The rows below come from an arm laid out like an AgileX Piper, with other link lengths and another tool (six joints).
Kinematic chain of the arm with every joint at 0, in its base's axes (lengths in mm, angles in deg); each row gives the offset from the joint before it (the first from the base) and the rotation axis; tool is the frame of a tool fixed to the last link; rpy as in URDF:
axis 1: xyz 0 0 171 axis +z
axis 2: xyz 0 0 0 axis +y
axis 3: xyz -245.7 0 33.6 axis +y
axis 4: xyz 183.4 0 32.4 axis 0.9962 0 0.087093
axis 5: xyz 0 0 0 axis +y
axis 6: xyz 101.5 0 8.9 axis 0.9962 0 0.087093
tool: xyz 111.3 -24 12.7 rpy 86.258 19.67 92.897
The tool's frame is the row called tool.
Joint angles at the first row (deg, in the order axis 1, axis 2, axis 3, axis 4, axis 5, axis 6):
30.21, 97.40, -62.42, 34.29, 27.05, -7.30
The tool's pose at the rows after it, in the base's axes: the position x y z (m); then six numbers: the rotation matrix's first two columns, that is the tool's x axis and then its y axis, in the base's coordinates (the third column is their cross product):
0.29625 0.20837 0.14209 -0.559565 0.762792 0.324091 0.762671 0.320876 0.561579
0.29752 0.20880 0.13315 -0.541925 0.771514 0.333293 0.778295 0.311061 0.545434
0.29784 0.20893 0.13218 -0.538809 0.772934 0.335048 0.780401 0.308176 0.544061
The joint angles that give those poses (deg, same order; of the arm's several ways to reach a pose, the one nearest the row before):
30.21, 100.48, -62.42, 35.68, 25.25, -7.29
30.21, 102.13, -62.42, 36.52, 24.52, -7.29
30.21, 102.33, -62.42, 36.71, 24.37, -7.29

